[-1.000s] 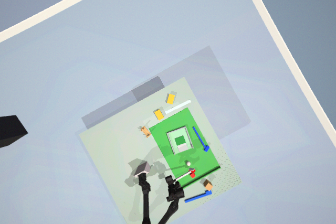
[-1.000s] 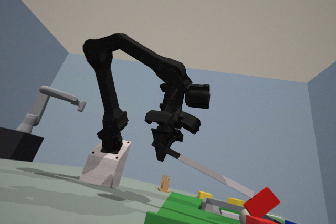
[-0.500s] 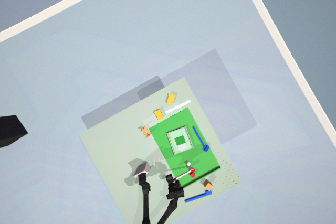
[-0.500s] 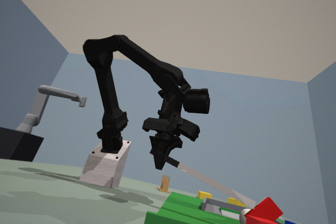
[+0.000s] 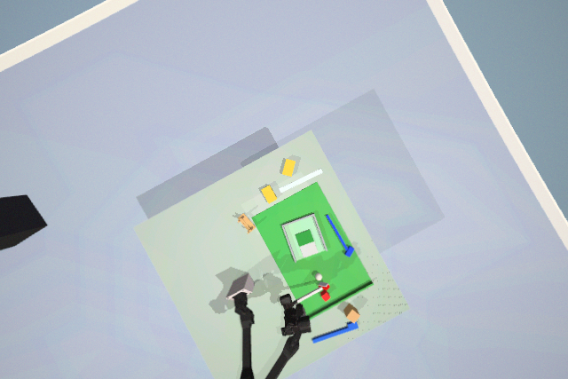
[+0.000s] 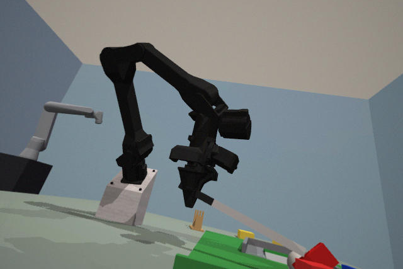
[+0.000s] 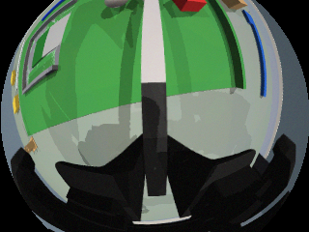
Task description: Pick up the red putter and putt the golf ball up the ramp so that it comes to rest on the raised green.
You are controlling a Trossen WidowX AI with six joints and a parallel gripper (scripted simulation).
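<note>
Right now the red putter is 11 cm ahead of my gripper tip, 3 cm to the right of it and 1 cm below it. From my gripper tip the other things lie so: white golf ball (22 cm ahead, 5 cm below); then red block (19 cm ahead, 12 cm to the right, 5 cm below); then tan block (27 cm ahead, 29 cm to the right, 5 cm below).
</note>
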